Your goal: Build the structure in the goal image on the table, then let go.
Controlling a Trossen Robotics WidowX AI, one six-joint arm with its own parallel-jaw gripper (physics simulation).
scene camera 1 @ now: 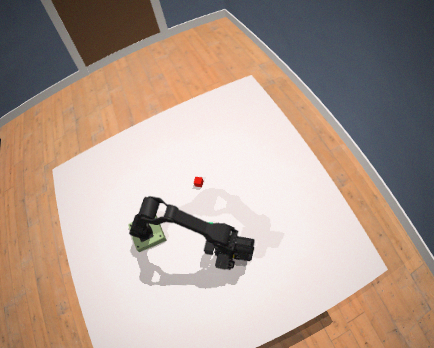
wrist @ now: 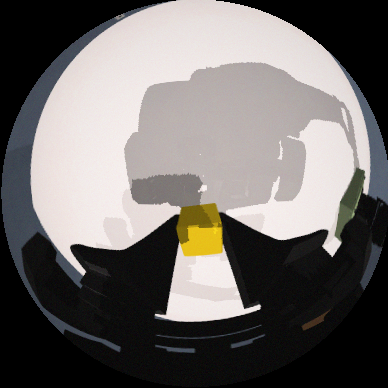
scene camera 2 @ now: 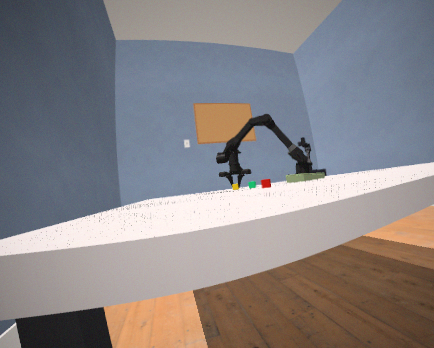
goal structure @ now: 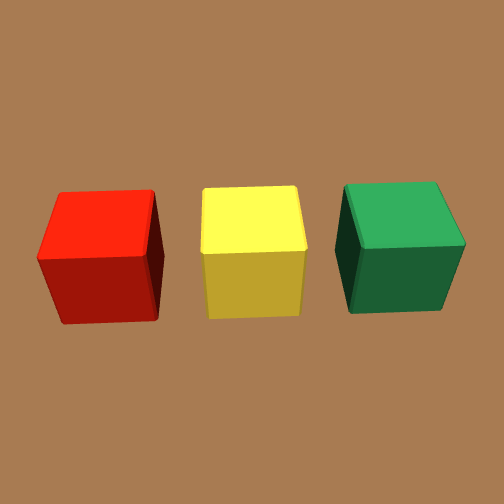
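Where they show: gripper, between the fingertips: (wrist: 198, 217) (scene camera 2: 236, 187); arm's base, origin of its link: (scene camera 1: 145, 233) (wrist: 357, 204) (scene camera 2: 303, 174).
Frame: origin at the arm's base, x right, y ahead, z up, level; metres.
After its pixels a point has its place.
Observation:
A small yellow cube (wrist: 199, 231) {x 0.247, y 0.293, z -0.002 m} (scene camera 2: 235, 186) {x 0.223, y 0.306, z -0.017 m} sits on the white table, clamped between my two black fingers. My gripper (wrist: 199, 235) {x 0.245, y 0.295, z -0.024 m} (scene camera 2: 235, 184) {x 0.245, y 0.295, z -0.024 m} is shut on it and reaches down to the table top. In the overhead view the gripper's body (scene camera 1: 231, 246) {x 0.286, y 0.299, z 0.205 m} hides the yellow cube. A green cube (scene camera 2: 251, 184) {x 0.076, y 0.274, z -0.017 m} stands just beside it, mostly hidden under the arm in the overhead view (scene camera 1: 211, 223) {x 0.084, y 0.279, z -0.004 m}. A red cube (scene camera 1: 198, 181) {x -0.124, y 0.309, z -0.003 m} (scene camera 2: 266, 183) {x -0.146, y 0.317, z -0.019 m} stands alone farther off, apart from the arm.
The arm's green base plate (scene camera 1: 146, 242) {x 0.043, y -0.010, z 0.001 m} (scene camera 2: 304, 177) {x -0.082, y 0.069, z -0.018 m} (wrist: 349, 202) {x 0.057, y 0.060, z -0.011 m} sits on the white table (scene camera 1: 250, 138) {x -0.239, y 0.624, z -0.036 m}. Wooden floor surrounds the table. A cork board (scene camera 2: 222, 122) hangs on the blue wall.

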